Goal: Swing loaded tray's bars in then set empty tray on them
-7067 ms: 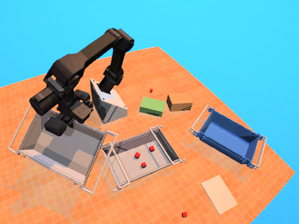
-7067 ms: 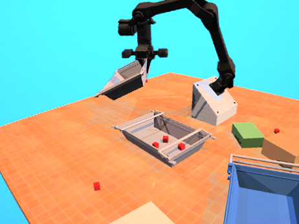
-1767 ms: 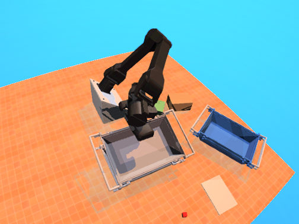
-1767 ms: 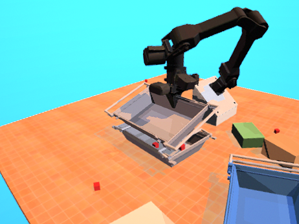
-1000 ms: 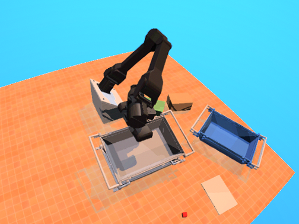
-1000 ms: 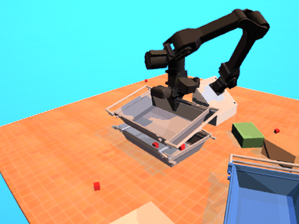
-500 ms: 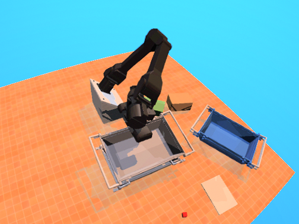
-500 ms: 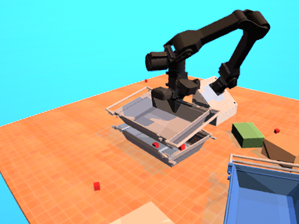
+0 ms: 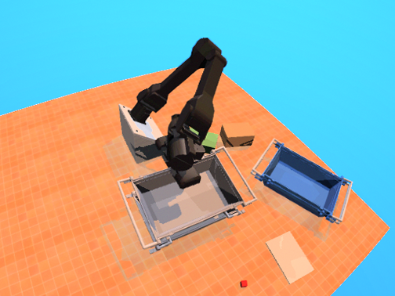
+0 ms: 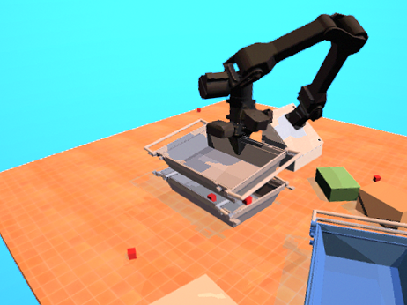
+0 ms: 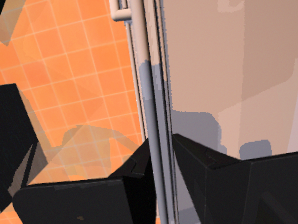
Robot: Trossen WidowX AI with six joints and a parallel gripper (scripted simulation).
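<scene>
Right now the grey tray is 80 mm ahead of my gripper tip, 10 mm to the right of it and 20 mm above it. Also, from my gripper tip: brown box: 110 mm behind, 360 mm to the left, 70 mm below; then red cube: 370 mm ahead, 10 mm to the left, 90 mm below; then green box: 160 mm behind, 210 mm to the left, 80 mm below.
</scene>
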